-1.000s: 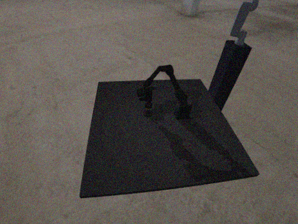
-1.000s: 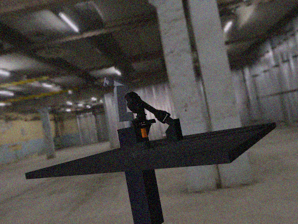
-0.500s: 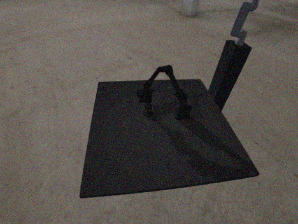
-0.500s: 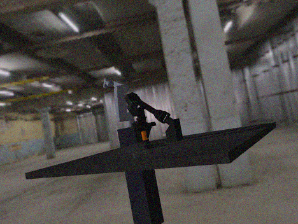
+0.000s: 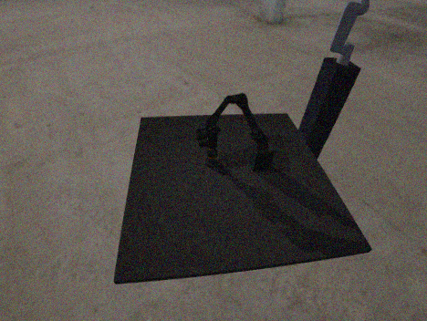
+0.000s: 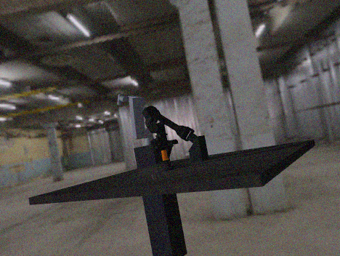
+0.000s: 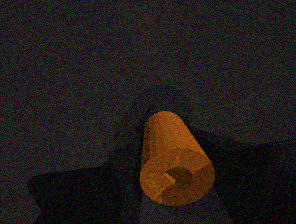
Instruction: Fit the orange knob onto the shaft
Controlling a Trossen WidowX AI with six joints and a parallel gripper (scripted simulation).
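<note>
The orange knob is 2 cm above my gripper tip. Also, from my gripper tip: round dark pedestal (4 cm below).
</note>
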